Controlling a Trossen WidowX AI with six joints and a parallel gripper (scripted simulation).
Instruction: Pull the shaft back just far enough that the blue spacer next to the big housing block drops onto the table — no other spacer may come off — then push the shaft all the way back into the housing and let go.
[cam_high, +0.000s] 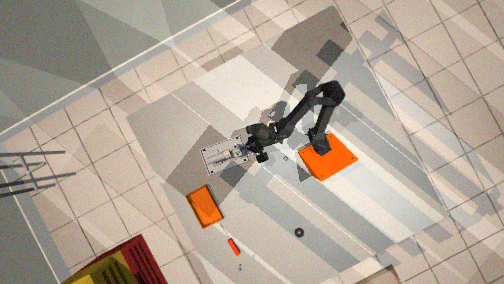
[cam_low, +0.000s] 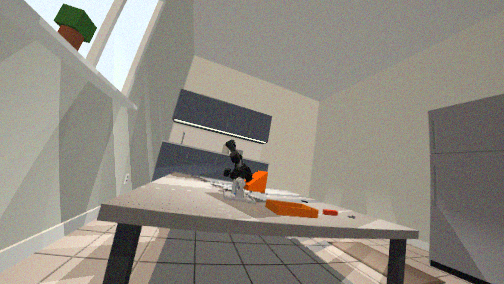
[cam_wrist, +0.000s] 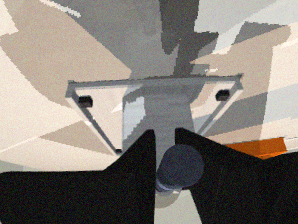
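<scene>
Right now the blue spacer is 13 cm ahead of my gripper tip, 4 cm below it and 3 cm to the right of it. Also, from my gripper tip: dark shaft 4 cm ahead, 2 cm above, 1 cm to the right; orange tray 37 cm ahead, 14 cm to the left, 5 cm below.
</scene>
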